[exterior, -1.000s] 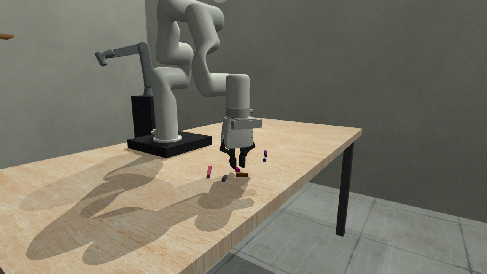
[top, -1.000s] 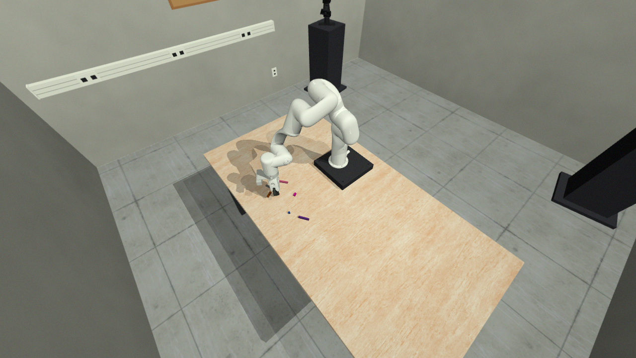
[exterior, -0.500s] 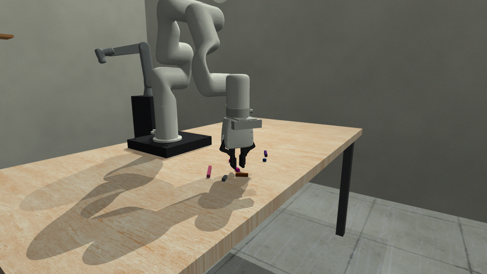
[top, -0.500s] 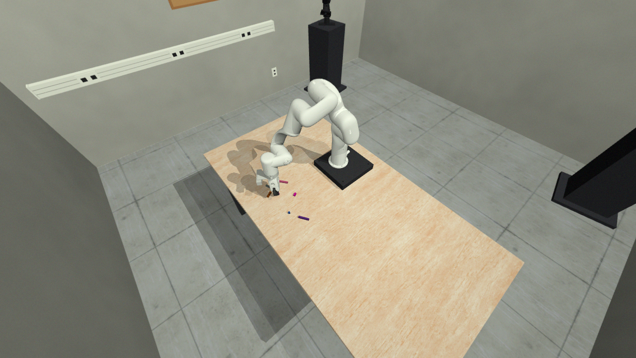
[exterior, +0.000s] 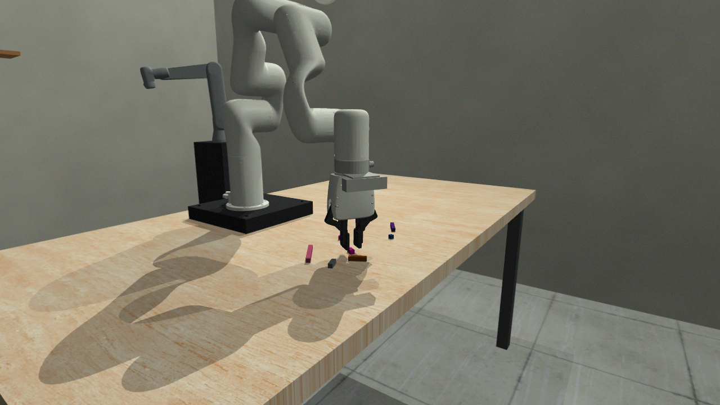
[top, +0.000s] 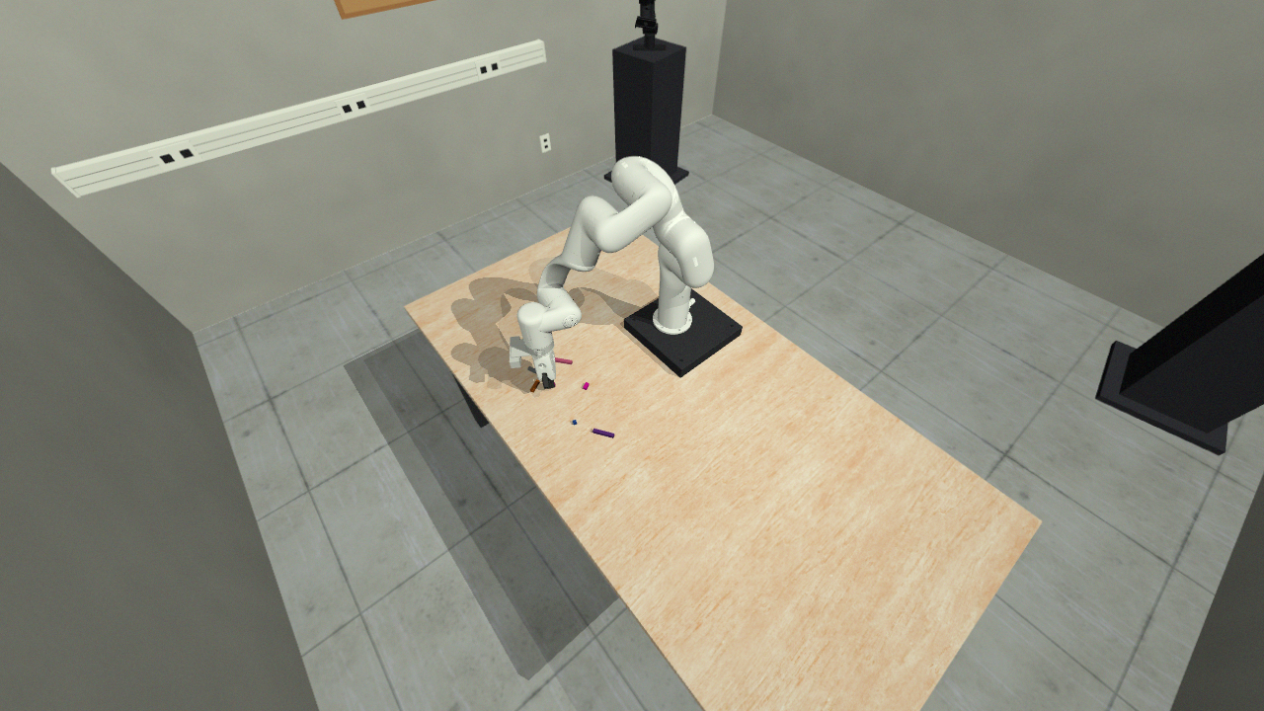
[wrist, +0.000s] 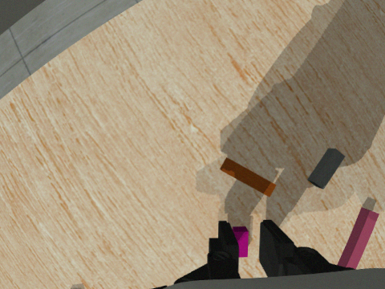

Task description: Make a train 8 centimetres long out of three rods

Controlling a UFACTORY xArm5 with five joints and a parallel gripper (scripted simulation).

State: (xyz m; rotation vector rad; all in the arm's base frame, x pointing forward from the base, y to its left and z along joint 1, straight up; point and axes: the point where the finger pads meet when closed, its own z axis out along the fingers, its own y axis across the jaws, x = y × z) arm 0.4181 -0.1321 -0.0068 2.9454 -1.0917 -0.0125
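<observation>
Now: hand 3 cm short of the orange rod, 3 cm to the left of it and 3 cm above it. Round my hand: grey rod (1 cm behind, 8 cm to the right, 3 cm below); then pink rod (8 cm behind, 5 cm to the right, 3 cm below); then blue rod (4 cm ahead, 15 cm to the left, 3 cm below).
</observation>
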